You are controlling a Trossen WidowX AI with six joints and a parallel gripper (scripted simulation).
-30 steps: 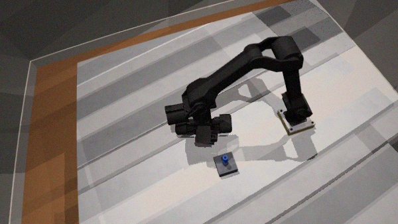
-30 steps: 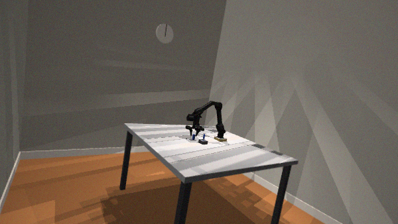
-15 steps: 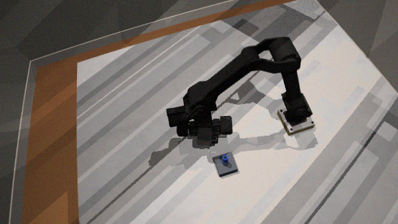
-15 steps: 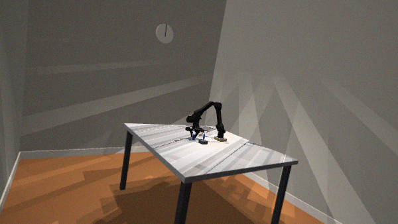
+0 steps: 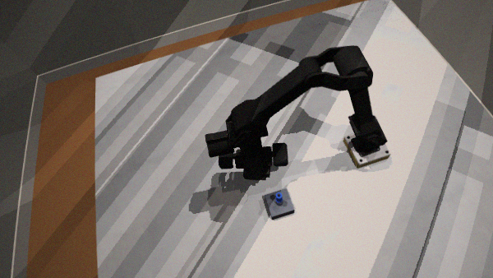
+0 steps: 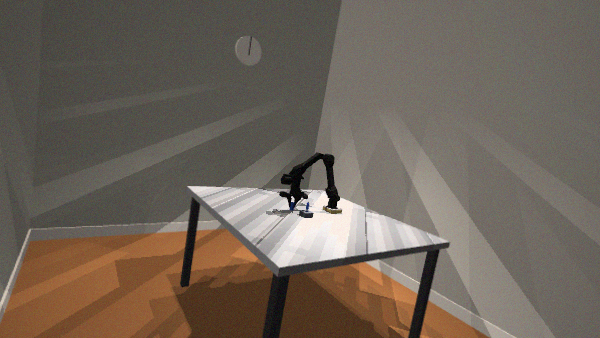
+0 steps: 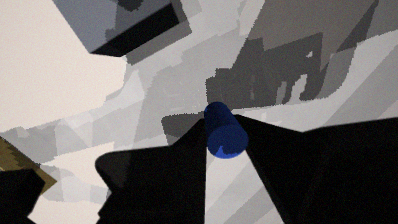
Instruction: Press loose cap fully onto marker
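My gripper tip is 30 mm past the dark holder block, 130 mm to the right of it and 10 mm above it. From my gripper tip the other things lie so: blue cap: 10 mm above.
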